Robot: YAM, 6 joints.
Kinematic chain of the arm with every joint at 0, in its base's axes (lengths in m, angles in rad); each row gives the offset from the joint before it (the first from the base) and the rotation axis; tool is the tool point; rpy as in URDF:
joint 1: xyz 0 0 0.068 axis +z
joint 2: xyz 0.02 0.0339 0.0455 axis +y
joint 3: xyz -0.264 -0.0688 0 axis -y
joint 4: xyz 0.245 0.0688 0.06 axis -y
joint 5: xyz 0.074 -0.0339 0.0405 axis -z
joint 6: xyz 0.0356 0 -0.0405 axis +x
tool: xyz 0 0 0 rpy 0 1.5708 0
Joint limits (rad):
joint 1: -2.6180..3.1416
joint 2: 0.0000..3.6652
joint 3: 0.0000..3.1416
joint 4: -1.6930..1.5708
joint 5: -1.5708..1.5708
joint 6: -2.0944..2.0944
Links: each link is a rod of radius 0.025 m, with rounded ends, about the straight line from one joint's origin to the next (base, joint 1, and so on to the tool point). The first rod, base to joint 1, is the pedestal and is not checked.
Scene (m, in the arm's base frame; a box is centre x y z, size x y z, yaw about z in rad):
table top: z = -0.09
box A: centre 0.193 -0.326 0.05 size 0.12 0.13 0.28 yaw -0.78
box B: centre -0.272 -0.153 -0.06 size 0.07 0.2 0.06 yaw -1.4
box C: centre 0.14 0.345 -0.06 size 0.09 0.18 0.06 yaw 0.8
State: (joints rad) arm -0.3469 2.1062 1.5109 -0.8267 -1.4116 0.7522
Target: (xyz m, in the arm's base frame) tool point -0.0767 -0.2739 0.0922
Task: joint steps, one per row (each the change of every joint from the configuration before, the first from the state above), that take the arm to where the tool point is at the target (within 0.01 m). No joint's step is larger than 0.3 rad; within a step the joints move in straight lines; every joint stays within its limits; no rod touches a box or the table.
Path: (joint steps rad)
1: -0.2389 -0.1819 -0.0652 0.0587 -0.0318 -0.0354
2: -0.2390 -0.1819 -0.0653 0.0587 -0.0319 -0.0355
3: -0.2389 -0.1819 -0.0652 0.0587 -0.0318 -0.0354
4: -0.2389 -0.1819 -0.0653 0.0587 -0.0319 -0.0354
5: -0.2390 -0.1819 -0.0652 0.0587 -0.0318 -0.0355
6: -0.1414 0.2873 -0.0558 -0.1543 0.0767 0.0591
7: -0.1415 0.2874 -0.0558 -0.1544 0.0768 0.0590
8: -0.1415 0.2873 -0.0558 -0.1543 0.0767 0.0591

